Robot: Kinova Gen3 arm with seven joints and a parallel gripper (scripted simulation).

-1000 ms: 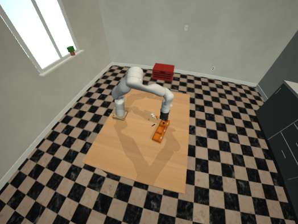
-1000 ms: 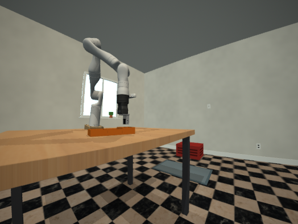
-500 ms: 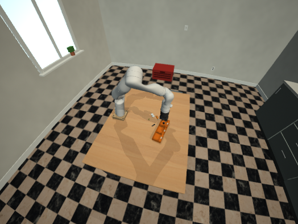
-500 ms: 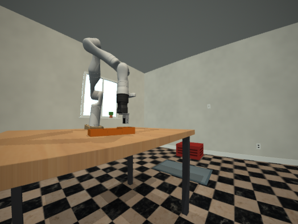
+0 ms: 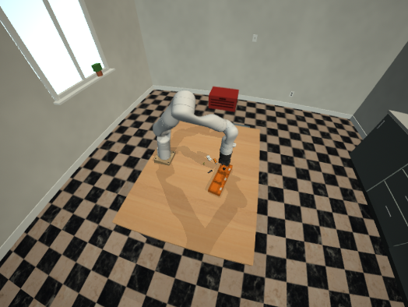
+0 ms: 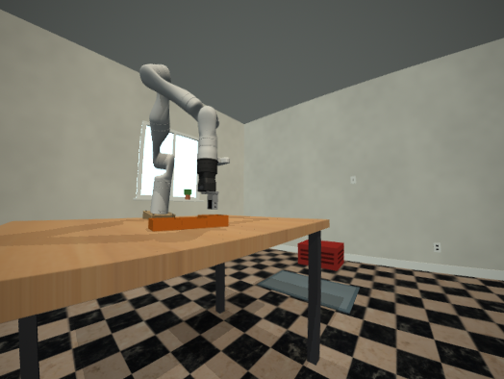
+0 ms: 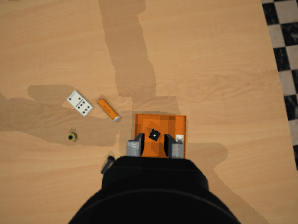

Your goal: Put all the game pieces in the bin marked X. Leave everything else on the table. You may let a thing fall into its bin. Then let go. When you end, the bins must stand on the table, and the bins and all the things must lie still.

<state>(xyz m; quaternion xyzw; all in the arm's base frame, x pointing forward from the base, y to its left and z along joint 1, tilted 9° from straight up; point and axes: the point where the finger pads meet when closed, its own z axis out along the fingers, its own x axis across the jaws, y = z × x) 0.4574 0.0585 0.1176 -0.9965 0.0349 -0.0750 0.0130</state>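
The white domino lies 140 mm behind my hand, 70 mm to the left of it and 70 mm below it. From my hand the other things lie so: orange battery 80 mm behind, 50 mm to the left, 70 mm below; then orange bin row 90 mm to the right, 60 mm below; then black die 60 mm below.
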